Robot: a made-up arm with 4 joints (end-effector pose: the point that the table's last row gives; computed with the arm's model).
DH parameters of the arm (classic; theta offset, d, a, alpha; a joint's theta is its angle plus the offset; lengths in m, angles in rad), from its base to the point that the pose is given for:
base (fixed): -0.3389 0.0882 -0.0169 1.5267
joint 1: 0 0.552 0.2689 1.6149
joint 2: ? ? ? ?
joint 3: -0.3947 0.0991 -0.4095 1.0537
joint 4: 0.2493 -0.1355 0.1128 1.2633
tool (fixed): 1.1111 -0.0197 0 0
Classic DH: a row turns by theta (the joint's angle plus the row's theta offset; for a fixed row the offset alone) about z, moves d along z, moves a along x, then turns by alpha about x.
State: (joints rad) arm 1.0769 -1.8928 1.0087 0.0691
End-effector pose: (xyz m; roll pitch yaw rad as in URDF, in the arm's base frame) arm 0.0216 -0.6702 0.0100 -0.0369 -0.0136 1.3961
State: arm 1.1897 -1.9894 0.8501 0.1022
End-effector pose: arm 0.0735 -0.7187 0.0278 -0.2167 0.1167 1.5468
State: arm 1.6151 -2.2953 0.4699 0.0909
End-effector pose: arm 0.1859 -0.7977 0.2528 -0.7248 0.6584 1.7525
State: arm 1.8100 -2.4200 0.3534 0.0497
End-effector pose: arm 0.1766 -0.7908 0.3828 -0.9529 0.8919 1.7144
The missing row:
joint 2: 1.2285 0.3187 0.1 1.4108
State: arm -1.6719 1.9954 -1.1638 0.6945
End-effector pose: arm -0.8515 -0.2877 0.1870 -2.3127 0.3650 -2.0969
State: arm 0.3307 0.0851 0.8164 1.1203
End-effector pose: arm 0.2935 -0.2964 -0.1083 1.5352 -0.7191 -0.0640
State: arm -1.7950 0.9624 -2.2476 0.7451
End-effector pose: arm -0.7152 -0.8194 0.1483 2.0235 0.6867 -3.1283
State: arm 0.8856 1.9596 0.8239 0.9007
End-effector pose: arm 0.3650 -0.8326 0.3490 2.3537 -0.0780 -2.2559
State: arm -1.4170 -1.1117 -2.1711 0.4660
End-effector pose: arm -0.4340 -0.4073 -0.6882 -0.4035 -0.2025 1.7305
